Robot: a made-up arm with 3 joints. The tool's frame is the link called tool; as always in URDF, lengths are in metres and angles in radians. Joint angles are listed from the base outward. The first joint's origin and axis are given. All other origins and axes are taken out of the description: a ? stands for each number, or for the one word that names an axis. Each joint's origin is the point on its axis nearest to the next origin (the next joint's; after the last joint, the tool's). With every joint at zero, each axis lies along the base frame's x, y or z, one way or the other. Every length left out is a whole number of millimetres.
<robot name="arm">
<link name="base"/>
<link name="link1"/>
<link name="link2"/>
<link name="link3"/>
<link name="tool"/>
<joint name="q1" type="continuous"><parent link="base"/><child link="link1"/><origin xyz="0 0.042 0.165"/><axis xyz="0 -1 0"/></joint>
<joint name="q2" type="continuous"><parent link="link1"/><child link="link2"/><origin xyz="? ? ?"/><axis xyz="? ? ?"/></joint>
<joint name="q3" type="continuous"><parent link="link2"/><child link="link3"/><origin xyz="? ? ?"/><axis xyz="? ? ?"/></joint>
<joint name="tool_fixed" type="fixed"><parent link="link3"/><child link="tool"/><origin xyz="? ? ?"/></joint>
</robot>
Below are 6 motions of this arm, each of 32 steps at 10 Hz.
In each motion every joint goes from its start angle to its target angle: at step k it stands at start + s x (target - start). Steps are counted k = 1, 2, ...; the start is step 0. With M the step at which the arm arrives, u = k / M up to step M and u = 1 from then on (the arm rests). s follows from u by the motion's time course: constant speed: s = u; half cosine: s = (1 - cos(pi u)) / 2; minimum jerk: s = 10 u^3 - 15 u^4 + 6 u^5.
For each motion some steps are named. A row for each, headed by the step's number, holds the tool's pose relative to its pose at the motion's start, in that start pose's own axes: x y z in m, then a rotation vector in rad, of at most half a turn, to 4 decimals.
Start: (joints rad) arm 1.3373 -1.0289 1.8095
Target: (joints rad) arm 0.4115 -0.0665 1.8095
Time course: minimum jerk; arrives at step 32
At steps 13, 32:
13: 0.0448 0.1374 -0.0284 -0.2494 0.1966 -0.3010
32: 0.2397 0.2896 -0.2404 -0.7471 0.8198 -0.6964

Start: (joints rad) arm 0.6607 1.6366 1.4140
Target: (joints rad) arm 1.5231 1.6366 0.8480
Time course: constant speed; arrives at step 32
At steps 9, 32:
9: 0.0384 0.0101 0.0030 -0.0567 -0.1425 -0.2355
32: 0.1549 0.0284 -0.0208 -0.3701 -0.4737 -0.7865

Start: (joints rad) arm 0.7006 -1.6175 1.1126
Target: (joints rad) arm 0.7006 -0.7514 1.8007
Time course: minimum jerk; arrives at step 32
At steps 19, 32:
19: 0.0446 0.2872 -0.1542 -0.5718 0.4490 0.1321
32: 0.0325 0.3741 -0.2828 -0.8768 0.6439 0.1005

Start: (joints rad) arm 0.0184 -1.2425 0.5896
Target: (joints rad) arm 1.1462 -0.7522 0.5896
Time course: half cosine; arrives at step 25
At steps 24, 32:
24: -0.1248 -0.0295 -0.0995 0.5498 -0.6141 0.8918
32: -0.1255 -0.0299 -0.1001 0.5518 -0.6175 0.8947

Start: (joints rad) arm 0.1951 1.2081 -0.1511
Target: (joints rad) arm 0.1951 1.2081 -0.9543
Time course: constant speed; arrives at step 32
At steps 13, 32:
13: -0.0755 0.0000 0.0225 0.0000 -0.3263 0.0000
32: -0.1893 0.0000 0.0097 0.0000 -0.8032 0.0000

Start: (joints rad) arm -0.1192 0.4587 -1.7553
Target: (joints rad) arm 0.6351 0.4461 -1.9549
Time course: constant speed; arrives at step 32
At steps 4, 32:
4: -0.0216 0.0066 0.0194 0.0066 -0.1095 0.0412
32: -0.2080 0.0142 0.0780 0.0820 -0.8762 0.3241

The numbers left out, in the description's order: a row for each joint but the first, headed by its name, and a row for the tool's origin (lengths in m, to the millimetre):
q2: xyz -0.254 0 0.112, axis 0 0 1
q3: xyz 0.309 0.013 0, axis 0 1 0
tool: xyz 0.106 0 0.218

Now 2 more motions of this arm.
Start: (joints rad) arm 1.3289 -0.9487 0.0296
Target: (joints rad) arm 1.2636 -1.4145 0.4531
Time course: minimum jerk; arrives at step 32
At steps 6, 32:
6: 0.0053 -0.0088 -0.0022 -0.0017 0.0225 -0.0228
32: 0.0427 -0.2117 -0.0538 0.0525 0.4406 -0.4706

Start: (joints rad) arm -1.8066 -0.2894 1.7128
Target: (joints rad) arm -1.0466 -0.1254 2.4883
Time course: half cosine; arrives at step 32
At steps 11, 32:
11: -0.0020 0.0230 -0.0257 -0.0547 0.0112 0.0410
32: 0.0115 0.0748 -0.1028 -0.2089 0.0279 0.0551

